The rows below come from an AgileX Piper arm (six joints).
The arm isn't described. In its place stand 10 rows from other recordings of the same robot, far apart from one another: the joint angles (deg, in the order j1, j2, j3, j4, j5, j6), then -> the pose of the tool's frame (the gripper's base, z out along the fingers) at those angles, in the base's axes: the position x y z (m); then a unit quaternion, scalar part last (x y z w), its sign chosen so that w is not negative.
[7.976, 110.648, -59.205, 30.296, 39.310, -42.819] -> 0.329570 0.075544 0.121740 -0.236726 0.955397 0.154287 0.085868
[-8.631, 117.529, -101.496, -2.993, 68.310, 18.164] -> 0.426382 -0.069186 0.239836 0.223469 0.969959 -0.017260 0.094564
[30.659, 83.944, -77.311, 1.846, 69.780, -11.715] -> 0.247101 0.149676 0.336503 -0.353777 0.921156 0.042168 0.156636
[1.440, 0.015, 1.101, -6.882, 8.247, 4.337] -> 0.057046 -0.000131 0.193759 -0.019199 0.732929 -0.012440 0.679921
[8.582, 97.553, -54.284, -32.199, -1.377, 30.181] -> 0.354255 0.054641 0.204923 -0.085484 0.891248 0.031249 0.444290
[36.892, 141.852, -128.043, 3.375, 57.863, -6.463] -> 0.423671 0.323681 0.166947 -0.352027 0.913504 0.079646 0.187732
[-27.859, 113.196, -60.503, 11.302, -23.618, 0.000] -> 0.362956 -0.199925 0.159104 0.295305 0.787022 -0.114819 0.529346
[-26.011, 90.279, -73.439, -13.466, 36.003, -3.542] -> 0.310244 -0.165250 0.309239 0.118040 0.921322 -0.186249 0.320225
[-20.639, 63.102, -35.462, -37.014, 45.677, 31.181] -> 0.159529 -0.101967 0.243616 0.249452 0.914265 -0.247241 0.201903
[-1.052, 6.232, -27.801, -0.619, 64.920, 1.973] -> 0.009245 -0.001060 0.267384 0.023829 0.899818 -0.001900 0.435611
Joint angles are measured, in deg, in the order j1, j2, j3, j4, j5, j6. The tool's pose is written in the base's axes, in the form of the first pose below.
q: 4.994, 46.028, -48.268, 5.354, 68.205, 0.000
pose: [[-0.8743 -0.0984 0.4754 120.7], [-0.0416 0.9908 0.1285 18.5], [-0.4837 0.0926 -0.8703 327.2], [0 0 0 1]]
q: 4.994, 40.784, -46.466, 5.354, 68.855, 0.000
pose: [[-0.8497 -0.1039 0.5170 100.6], [-0.0405 0.9904 0.1325 16.7], [-0.5258 0.0917 -0.8457 327.8], [0 0 0 1]]
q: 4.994, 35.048, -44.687, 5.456, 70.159, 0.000
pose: [[-0.8244 -0.1106 0.5551 78.4], [-0.0396 0.9896 0.1383 15.0], [-0.5646 0.0920 -0.8202 326.8], [0 0 0 1]]
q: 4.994, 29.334, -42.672, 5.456, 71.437, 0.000
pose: [[-0.7998 -0.1165 0.5889 57.4], [-0.0395 0.9891 0.1419 13.3], [-0.5990 0.0903 -0.7956 322.4], [0 0 0 1]]
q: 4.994, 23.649, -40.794, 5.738, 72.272, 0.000
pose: [[-0.7678 -0.1242 0.6285 38.0], [-0.0365 0.9879 0.1505 12.0], [-0.6396 0.0926 -0.7631 317.1], [0 0 0 1]]
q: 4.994, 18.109, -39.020, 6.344, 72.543, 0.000
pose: [[-0.7279 -0.1346 0.6723 20.9], [-0.0303 0.9859 0.1646 11.5], [-0.6850 0.0994 -0.7217 311.1], [0 0 0 1]]
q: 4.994, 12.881, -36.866, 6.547, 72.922, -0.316
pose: [[-0.6943 -0.1454 0.7048 6.4], [-0.0326 0.9847 0.1710 10.5], [-0.7189 0.0958 -0.6885 301.7], [0 0 0 1]]
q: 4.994, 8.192, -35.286, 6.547, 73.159, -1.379
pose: [[-0.6546 -0.1626 0.7383 -5.8], [-0.0481 0.9836 0.1741 9.5], [-0.7544 0.0785 -0.6517 294.0], [0 0 0 1]]
